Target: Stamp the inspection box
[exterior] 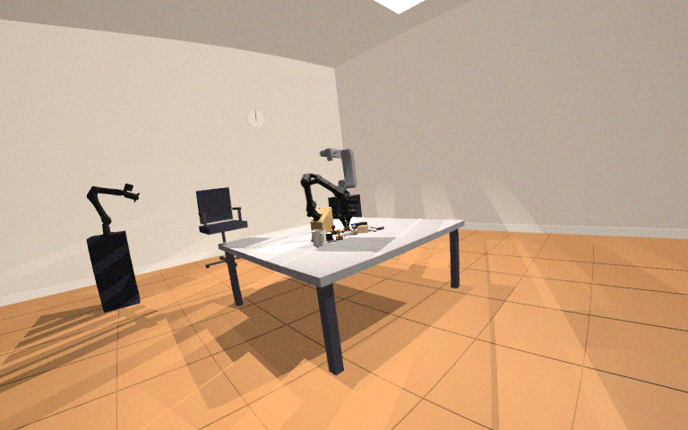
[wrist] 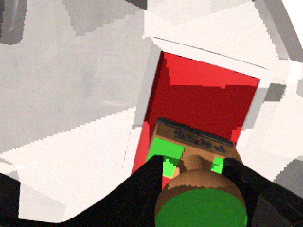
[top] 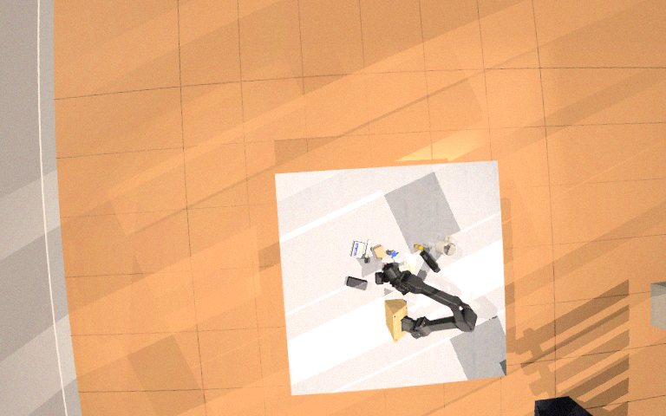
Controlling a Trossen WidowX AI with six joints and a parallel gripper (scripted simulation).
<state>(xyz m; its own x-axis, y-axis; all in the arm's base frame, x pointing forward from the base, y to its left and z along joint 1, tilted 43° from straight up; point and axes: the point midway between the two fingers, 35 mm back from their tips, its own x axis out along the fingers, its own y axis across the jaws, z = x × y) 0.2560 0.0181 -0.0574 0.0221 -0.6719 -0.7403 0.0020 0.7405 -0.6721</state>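
Right now the ink pad is 3 cm below my gripper tip. Round my gripper tip: cream card 4 cm ahead, 14 cm to the right, 4 cm below; cardboard box 12 cm ahead, 4 cm to the left, 2 cm below; red-knobbed stamp 5 cm behind, 8 cm to the right, 2 cm below.
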